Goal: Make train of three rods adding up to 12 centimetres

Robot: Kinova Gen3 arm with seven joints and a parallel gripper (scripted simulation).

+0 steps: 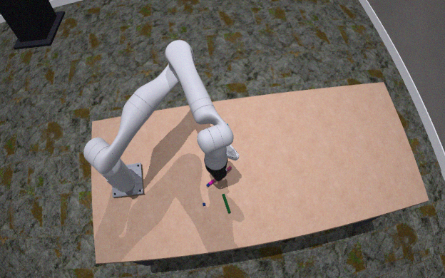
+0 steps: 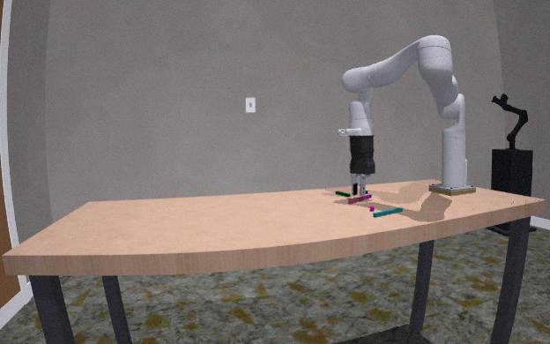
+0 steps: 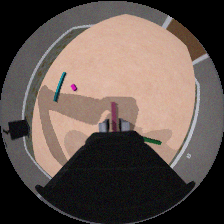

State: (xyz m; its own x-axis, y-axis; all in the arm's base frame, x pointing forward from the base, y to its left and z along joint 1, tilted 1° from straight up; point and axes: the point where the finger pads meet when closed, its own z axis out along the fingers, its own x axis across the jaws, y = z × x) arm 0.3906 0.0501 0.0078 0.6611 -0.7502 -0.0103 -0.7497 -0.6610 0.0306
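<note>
Now: hand 3 cm above the pink rod. Round my hand: turquoise rod 2 cm behind, 20 cm to the left, 3 cm below; green rod 2 cm ahead, 12 cm to the right, 3 cm below.
</note>
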